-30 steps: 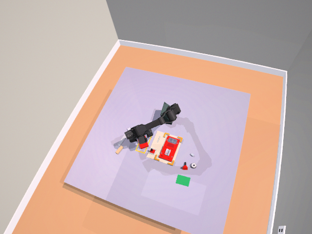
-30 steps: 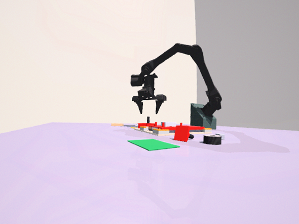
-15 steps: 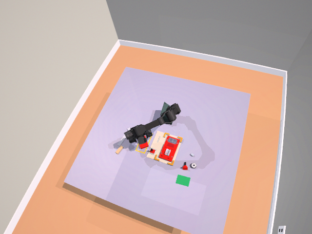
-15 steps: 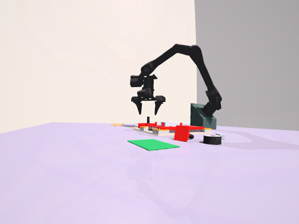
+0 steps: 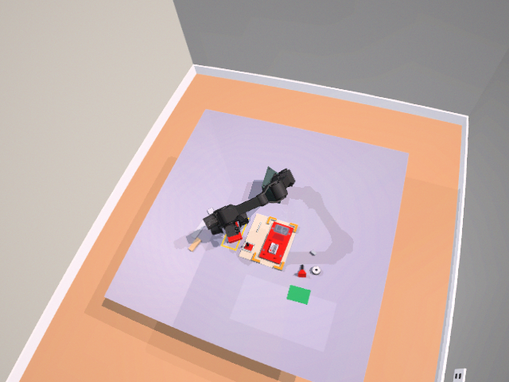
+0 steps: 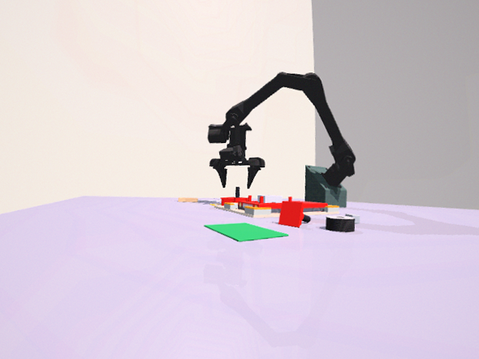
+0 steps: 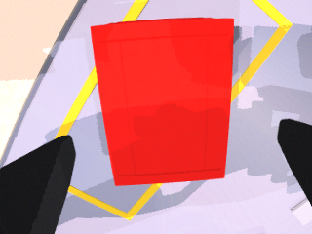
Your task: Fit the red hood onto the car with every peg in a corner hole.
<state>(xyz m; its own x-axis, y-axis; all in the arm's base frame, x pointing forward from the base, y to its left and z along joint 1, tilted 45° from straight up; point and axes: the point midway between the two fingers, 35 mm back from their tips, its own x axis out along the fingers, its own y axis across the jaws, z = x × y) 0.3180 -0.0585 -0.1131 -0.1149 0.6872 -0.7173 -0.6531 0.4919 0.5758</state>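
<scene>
Right now the red hood is 4 cm below my gripper tip. Round my gripper tip: grey engine block (1 cm ahead, 24 cm to the left, 3 cm below); tan wooden block (13 cm ahead, 16 cm to the right, 5 cm below); grey bar (4 cm ahead, 18 cm to the right, 6 cm below).
</scene>
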